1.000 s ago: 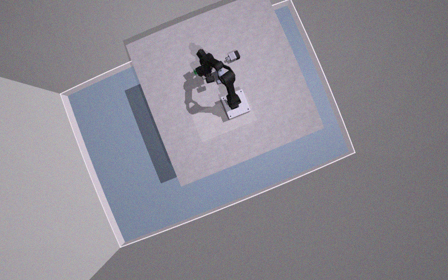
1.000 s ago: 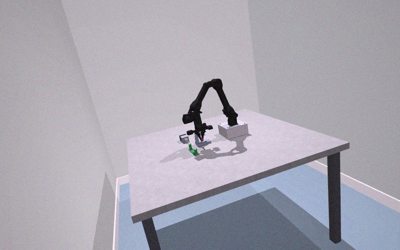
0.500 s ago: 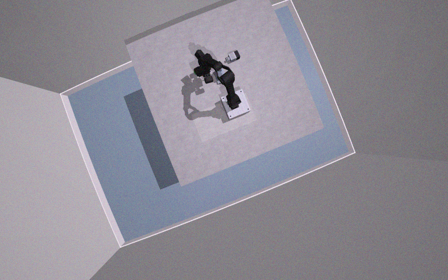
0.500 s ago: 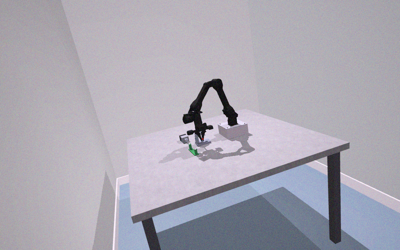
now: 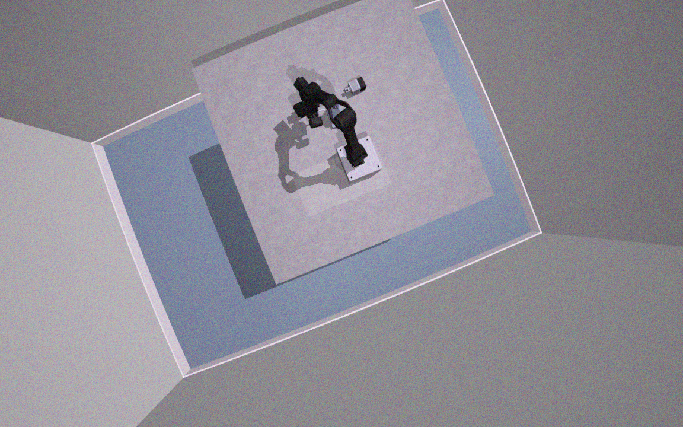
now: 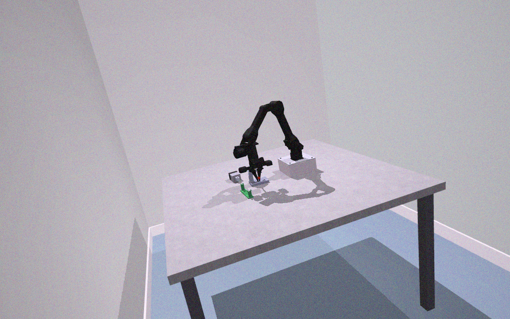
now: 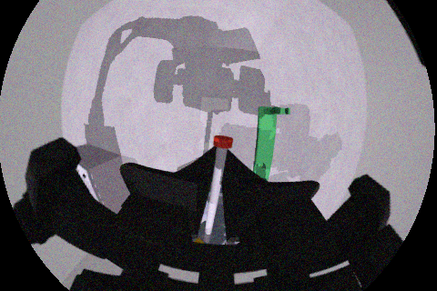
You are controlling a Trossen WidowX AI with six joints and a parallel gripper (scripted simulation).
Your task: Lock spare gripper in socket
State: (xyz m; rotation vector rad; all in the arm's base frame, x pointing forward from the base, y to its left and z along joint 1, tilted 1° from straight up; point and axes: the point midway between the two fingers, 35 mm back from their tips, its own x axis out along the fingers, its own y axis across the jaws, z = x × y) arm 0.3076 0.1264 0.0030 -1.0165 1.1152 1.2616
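My gripper tip is 8 cm short of the green cradle, 1 cm to the left of it and 4 cm above it. From my gripper tip the other things lie so: grey mount (2 cm behind, 13 cm to the right, 1 cm below); spare gripper (7 cm ahead, 28 cm to the right, 4 cm below).
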